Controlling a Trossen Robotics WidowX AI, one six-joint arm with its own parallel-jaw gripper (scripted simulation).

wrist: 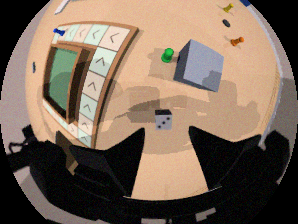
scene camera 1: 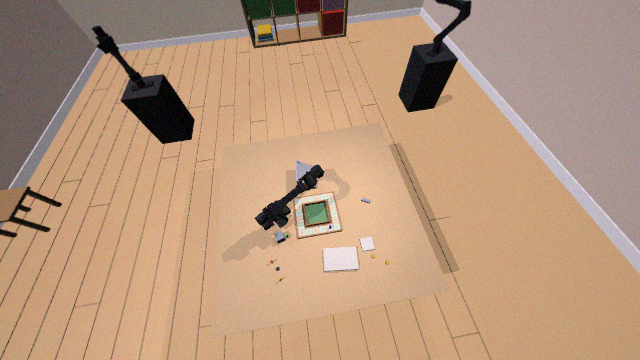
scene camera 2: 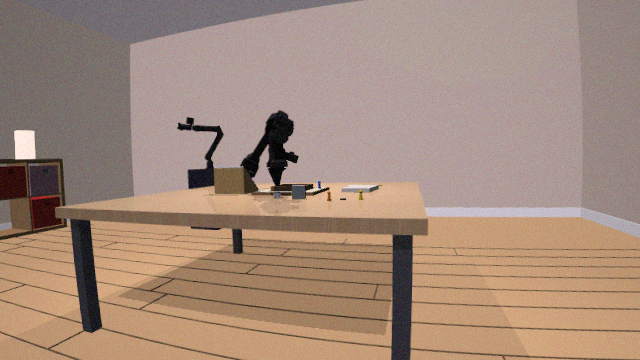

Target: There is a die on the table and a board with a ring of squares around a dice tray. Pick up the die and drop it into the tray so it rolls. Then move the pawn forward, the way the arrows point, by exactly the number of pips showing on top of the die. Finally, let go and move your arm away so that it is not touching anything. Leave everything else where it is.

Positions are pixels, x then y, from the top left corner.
Labels:
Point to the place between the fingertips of my gripper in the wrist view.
167, 130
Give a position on a white sheet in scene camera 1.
341, 258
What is my gripper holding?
Nothing.

